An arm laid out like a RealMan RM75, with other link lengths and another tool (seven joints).
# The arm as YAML. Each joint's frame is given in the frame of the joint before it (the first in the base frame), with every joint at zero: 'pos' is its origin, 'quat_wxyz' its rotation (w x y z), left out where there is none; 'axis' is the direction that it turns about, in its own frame. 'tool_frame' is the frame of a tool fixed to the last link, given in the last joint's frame.
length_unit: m
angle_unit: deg
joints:
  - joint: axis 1
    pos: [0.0, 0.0, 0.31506]
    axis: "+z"
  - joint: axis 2
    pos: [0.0, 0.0, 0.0]
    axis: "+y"
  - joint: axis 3
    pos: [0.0, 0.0, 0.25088]
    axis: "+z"
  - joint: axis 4
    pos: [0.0, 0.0, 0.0]
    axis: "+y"
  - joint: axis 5
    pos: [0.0, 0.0, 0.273]
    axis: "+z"
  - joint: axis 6
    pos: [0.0, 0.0, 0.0]
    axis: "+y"
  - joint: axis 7
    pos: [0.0, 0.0, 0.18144]
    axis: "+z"
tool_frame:
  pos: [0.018, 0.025, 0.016]
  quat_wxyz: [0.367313, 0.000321, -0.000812, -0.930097]
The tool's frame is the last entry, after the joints.
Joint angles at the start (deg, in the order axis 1, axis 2, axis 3, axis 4, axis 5, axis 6, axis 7):
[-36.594, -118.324, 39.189, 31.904, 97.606, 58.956, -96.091]
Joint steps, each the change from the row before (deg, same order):
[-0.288, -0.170, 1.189, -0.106, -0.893, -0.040, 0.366]
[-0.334, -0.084, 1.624, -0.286, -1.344, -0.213, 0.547]
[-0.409, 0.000, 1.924, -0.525, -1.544, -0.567, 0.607]
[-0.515, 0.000, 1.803, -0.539, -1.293, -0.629, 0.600]
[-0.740, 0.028, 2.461, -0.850, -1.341, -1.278, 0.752]
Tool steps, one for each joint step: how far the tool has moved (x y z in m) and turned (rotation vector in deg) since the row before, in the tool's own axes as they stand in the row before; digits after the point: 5 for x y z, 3 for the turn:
[-0.00395, -0.00494, 0.00467, 0.756, -0.524, 0.444]
[-0.00422, -0.00536, 0.00553, 0.792, -0.557, 0.536]
[-0.00331, -0.00545, 0.00637, 0.735, -0.319, 0.529]
[-0.00317, -0.00536, 0.00668, 0.759, -0.178, 0.639]
[-0.00192, -0.00724, 0.00927, 0.966, 0.376, 0.985]

